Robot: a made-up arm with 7 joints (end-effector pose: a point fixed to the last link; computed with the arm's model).
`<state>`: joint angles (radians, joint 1 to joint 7).
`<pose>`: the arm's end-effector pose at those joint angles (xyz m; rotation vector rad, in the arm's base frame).
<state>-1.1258 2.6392 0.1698 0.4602 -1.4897 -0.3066 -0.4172</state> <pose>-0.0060 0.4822 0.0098 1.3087 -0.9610 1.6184</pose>
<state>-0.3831 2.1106 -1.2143 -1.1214 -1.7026 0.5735 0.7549</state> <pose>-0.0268 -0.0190 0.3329 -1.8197 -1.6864 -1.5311</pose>
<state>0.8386 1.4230 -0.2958 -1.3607 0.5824 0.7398 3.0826</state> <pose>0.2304 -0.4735 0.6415 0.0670 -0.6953 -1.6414</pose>
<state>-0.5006 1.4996 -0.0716 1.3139 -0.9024 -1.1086 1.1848</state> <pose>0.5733 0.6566 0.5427 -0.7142 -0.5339 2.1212</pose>
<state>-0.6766 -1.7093 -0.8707 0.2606 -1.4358 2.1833 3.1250</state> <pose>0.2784 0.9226 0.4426 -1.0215 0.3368 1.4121</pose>
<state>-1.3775 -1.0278 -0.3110 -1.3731 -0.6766 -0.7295 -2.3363</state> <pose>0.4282 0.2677 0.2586 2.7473 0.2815 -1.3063</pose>
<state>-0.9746 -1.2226 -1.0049 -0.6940 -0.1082 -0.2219 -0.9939</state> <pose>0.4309 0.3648 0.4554 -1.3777 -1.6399 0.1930</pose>
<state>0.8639 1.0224 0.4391 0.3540 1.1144 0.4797 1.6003</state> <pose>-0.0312 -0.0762 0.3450 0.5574 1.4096 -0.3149</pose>
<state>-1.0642 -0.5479 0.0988 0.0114 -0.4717 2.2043 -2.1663</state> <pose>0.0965 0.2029 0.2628 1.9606 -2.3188 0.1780</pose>
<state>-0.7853 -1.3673 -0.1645 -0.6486 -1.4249 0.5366 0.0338</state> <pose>0.5686 0.5907 0.4026 0.2151 -1.2064 -1.6297</pose>
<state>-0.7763 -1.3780 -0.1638 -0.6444 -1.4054 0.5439 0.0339</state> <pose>0.5655 0.5874 0.4065 0.2085 -1.2046 -1.6284</pose>
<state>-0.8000 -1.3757 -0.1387 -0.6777 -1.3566 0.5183 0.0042</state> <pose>0.5626 0.5601 0.3862 0.0956 -1.2610 -1.5665</pose>
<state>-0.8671 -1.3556 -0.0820 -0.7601 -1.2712 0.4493 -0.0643</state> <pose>0.5541 0.5003 0.3439 -0.1614 -1.3720 -1.4123</pose>
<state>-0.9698 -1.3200 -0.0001 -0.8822 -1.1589 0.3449 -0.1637</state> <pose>0.5308 0.4158 0.3044 -0.5411 -1.4823 -1.1588</pose>
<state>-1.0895 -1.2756 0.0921 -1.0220 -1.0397 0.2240 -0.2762</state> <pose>0.4927 0.3318 0.2916 -0.9736 -1.5327 -0.8375</pose>
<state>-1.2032 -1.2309 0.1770 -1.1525 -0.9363 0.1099 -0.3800</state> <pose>0.4516 0.2738 0.3046 -1.3683 -1.5079 -0.5167</pose>
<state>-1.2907 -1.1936 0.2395 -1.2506 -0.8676 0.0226 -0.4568</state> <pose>0.4209 0.2464 0.3240 -1.6520 -1.4460 -0.2682</pose>
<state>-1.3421 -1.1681 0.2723 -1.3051 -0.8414 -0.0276 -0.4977</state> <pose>0.4062 0.2375 0.3343 -1.7971 -1.4015 -0.1302</pose>
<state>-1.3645 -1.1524 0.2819 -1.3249 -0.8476 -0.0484 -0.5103</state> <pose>0.4040 0.2350 0.3343 -1.8375 -1.3920 -0.0817</pose>
